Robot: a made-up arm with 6 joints.
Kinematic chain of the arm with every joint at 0, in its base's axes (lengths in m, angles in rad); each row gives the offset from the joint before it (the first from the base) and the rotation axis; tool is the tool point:
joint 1: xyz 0 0 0.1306 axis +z
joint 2: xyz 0 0 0 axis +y
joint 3: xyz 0 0 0.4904 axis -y
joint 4: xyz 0 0 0 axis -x
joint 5: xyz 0.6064 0 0 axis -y
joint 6: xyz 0 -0.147 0 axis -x
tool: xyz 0 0 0
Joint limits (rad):
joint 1: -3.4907..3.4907
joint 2: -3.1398..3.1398
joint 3: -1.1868..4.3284
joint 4: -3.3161..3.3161
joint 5: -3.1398..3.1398
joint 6: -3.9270..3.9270
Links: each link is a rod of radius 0.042 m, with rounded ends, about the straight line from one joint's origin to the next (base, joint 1, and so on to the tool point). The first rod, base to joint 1, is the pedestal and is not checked.
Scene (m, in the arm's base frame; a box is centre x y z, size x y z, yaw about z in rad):
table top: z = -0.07
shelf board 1: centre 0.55 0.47 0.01 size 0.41 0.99 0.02 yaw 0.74
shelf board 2: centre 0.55 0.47 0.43 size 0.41 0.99 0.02 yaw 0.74
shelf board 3: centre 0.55 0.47 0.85 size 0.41 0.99 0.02 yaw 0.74
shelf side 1: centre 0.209 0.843 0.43 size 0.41 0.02 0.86 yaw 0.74
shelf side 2: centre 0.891 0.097 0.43 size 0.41 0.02 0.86 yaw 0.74
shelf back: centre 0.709 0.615 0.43 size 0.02 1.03 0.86 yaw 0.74
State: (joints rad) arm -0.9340 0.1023 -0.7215 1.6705 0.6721 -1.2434
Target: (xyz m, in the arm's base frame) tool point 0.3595 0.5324 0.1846
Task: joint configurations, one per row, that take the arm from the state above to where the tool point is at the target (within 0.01 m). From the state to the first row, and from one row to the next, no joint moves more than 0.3 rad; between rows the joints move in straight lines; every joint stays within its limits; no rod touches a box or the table.
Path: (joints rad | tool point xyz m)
1: -0.6755 0.1382 -0.7004 1.7216 0.6721 -1.2434 | 0.4672 -0.3461 0.2625
2: -0.4170 0.1741 -0.6793 1.7727 0.6721 -1.2434 | 0.5533 -0.2129 0.2513
3: -0.1584 0.2100 -0.6582 1.8238 0.6721 -1.2434 | 0.6010 -0.0587 0.2394
4: 0.1001 0.2459 -0.6371 1.8748 0.6721 -1.2434 | 0.6052 0.1050 0.2268
5: 0.3586 0.2818 -0.6160 1.9259 0.6721 -1.2434 | 0.5646 0.2662 0.2134
6: 0.6171 0.3177 -0.5949 1.9770 0.6721 -1.2434 | 0.4810 0.4125 0.1993
7: 0.8757 0.3536 -0.5738 2.0281 0.6721 -1.2434 | 0.3595 0.5324 0.1846

